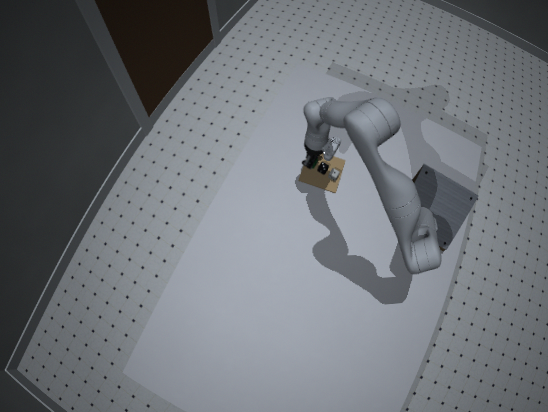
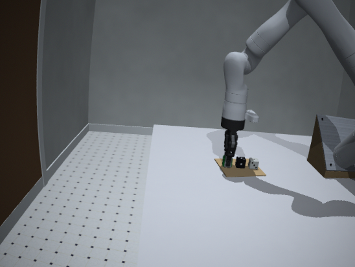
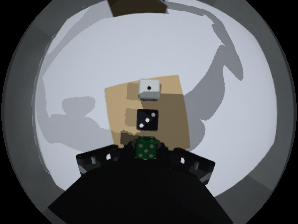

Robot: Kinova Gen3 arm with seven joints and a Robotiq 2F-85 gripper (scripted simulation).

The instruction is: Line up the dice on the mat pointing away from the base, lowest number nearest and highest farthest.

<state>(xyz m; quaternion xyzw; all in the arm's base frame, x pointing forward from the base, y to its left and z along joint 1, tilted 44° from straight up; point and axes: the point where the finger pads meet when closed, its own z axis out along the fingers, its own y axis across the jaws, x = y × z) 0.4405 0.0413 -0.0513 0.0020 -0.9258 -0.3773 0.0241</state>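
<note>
My gripper is now 10 mm above the green die. The rest, counted from my hand: black die 50 mm behind, 10 mm below; then white die 90 mm behind, 10 mm below; then tan mat 40 mm behind, 20 mm below.
</note>
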